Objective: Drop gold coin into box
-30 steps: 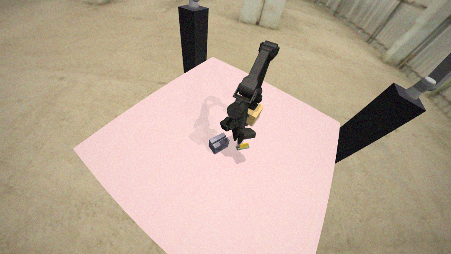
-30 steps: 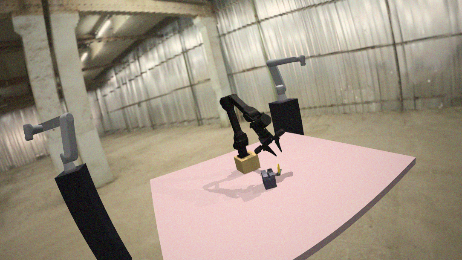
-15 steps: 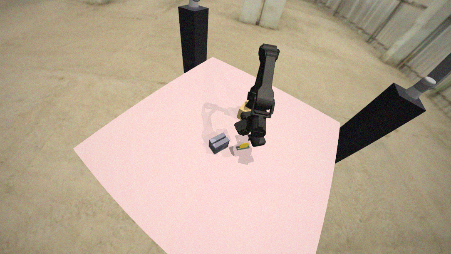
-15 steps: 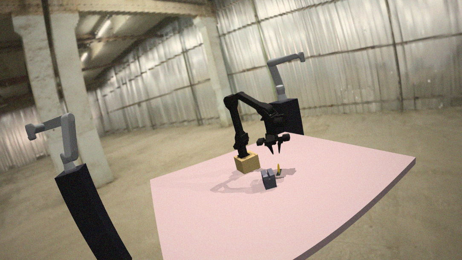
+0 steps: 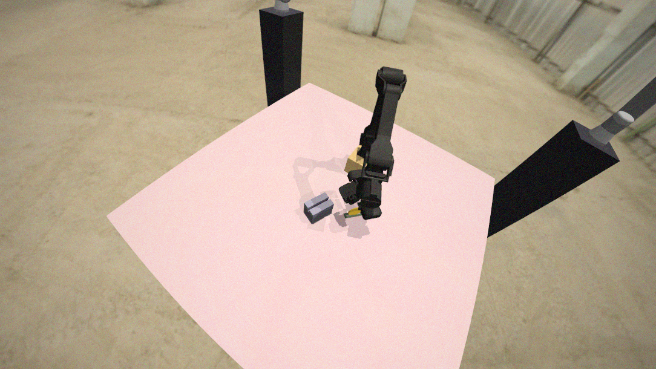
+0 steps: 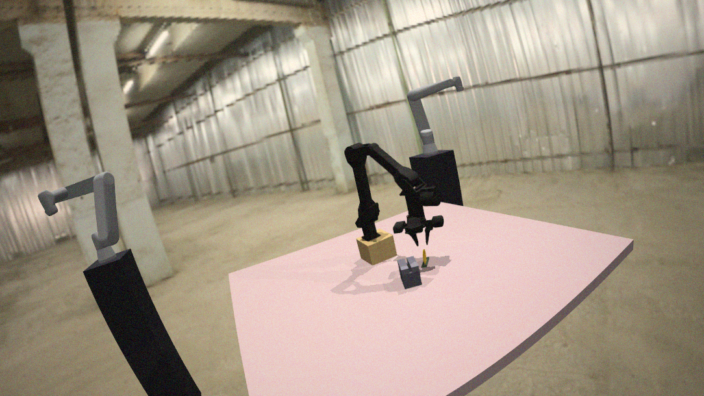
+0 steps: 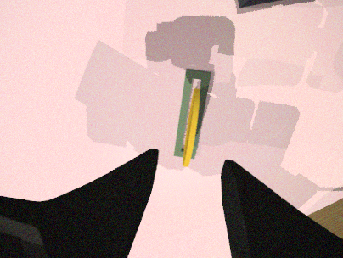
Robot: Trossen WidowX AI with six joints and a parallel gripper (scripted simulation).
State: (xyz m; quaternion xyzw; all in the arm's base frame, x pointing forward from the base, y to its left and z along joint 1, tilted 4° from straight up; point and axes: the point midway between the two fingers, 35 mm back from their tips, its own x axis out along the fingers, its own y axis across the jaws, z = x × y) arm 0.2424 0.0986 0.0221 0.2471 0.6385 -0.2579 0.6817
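My gripper tip is 5 cm above the gold coin.
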